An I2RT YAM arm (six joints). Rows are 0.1 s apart.
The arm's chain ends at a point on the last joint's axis. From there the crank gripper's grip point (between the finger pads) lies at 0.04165 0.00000 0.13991 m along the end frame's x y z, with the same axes.
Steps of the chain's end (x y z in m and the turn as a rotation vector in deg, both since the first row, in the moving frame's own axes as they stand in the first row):
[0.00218, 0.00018, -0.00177, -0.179, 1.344, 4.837]
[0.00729, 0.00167, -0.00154, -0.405, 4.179, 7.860]
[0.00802, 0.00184, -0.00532, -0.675, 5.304, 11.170]
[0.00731, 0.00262, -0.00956, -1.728, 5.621, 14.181]
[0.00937, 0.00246, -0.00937, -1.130, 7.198, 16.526]
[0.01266, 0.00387, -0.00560, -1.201, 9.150, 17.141]
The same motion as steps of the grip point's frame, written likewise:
[0.00528, 0.00427, -0.00279, -0.179, 1.344, 4.837]
[0.01688, 0.00903, -0.00496, -0.405, 4.179, 7.860]
[0.01974, 0.01277, -0.00980, -0.675, 5.304, 11.170]
[0.01889, 0.01860, -0.01448, -1.728, 5.621, 14.181]
[0.02422, 0.01945, -0.01576, -1.130, 7.198, 16.526]
[0.03177, 0.02221, -0.01405, -1.201, 9.150, 17.141]

